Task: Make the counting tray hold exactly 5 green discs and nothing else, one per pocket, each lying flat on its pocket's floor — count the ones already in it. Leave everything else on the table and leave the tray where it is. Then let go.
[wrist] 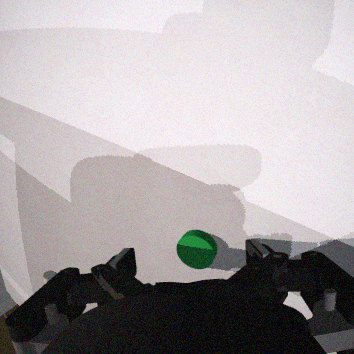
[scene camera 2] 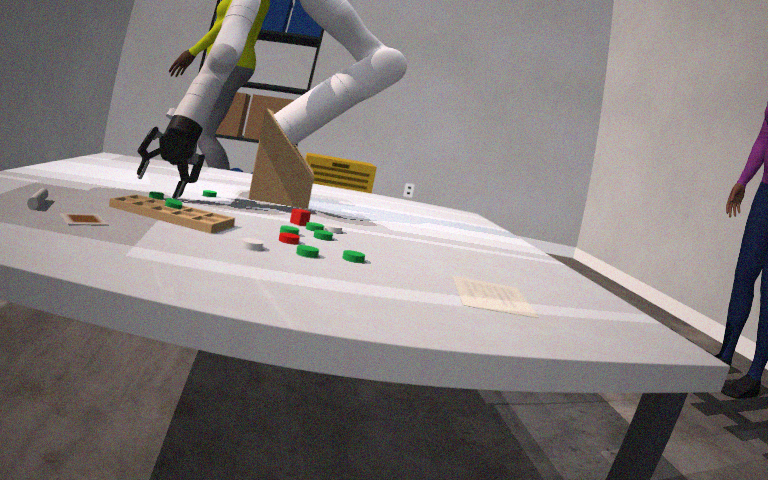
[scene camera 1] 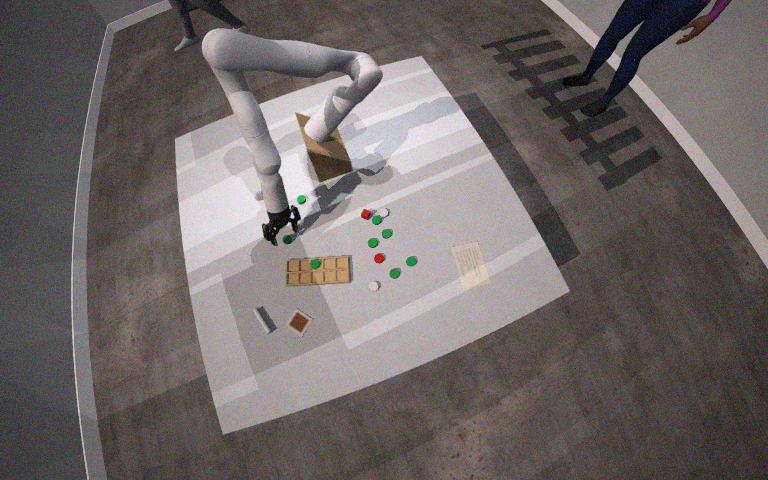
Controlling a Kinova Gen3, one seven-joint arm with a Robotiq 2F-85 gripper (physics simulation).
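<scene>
The wooden counting tray has two rows of pockets. One green disc is at a pocket of the row nearer the arm; I cannot tell if it lies flat on the floor. My gripper is open and empty, above a green disc on the table behind the tray. Another green disc lies nearer the arm base. Several green discs lie right of the tray, including one disc and another.
Right of the tray are a red cube, a red disc and white discs. A paper sheet lies farther right. A white cylinder and a brown-centred square lie in front.
</scene>
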